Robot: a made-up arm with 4 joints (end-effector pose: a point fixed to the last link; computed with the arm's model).
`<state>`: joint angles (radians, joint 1 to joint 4).
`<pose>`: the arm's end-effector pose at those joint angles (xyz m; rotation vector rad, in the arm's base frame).
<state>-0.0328 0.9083 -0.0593 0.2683</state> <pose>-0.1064 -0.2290 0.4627 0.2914 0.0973 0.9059</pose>
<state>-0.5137 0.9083 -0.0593 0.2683</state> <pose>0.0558 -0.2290 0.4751 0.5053 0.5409 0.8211</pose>
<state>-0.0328 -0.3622 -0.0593 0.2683</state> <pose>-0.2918 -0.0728 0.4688 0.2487 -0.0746 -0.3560</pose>
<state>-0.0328 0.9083 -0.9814 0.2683</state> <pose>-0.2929 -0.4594 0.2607 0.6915 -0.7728 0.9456</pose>
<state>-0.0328 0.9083 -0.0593 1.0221</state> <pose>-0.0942 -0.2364 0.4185 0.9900 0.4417 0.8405</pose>
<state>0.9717 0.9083 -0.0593 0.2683</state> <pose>-0.3310 -0.2290 0.2225 -0.1865 -0.8285 0.9640</pose>
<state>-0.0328 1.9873 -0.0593 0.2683</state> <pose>0.0802 -0.1330 0.4566 0.2649 0.2496 1.9781</pose>
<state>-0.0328 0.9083 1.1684 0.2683</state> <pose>0.1432 0.0997 0.2498 -0.2925 1.2006 0.6486</pose>
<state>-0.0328 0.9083 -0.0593 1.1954</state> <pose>-0.0953 -0.2350 0.4078 1.1496 0.5211 0.8120</pose>
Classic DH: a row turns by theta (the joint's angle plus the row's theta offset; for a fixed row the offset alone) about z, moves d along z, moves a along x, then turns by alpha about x. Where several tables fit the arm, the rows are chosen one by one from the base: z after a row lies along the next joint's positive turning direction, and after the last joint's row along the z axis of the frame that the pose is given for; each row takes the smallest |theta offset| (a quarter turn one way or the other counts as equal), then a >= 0, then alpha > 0; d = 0 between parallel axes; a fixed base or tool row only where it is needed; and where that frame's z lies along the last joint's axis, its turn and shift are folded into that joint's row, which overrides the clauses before.
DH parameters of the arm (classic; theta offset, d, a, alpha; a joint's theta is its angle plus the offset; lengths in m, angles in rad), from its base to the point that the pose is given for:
base (fixed): 0 0.1382 0 1.5708
joint 1: 0 0.0251 -0.1038 -1.5708
joint 2: 0 -0.0773 -0.1056 -1.5708
joint 3: -1.5708 -0.0673 0.36 -1.5708
joint 4: 1.5708 -0.0396 0.0351 1.5708
tool (fixed): 1.5708 0.0524 0 0

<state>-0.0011 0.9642 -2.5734 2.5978</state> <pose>-0.1836 -0.2524 -0.2105 -0.9251 0.2664 -2.1994</pose>
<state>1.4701 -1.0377 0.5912 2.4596</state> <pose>-0.2059 -0.0856 0.0053 -2.5536 1.0525 -0.7604</pose>
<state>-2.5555 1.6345 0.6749 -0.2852</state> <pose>0.1738 0.1061 -0.0771 1.7849 1.8703 1.5883</pose>
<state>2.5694 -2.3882 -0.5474 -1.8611</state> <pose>-0.2371 0.2102 0.0228 1.0676 0.4029 -1.3486</pose>
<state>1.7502 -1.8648 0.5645 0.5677</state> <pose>-0.2217 -0.0531 -0.1489 2.2772 -1.1057 -0.5839</pose>
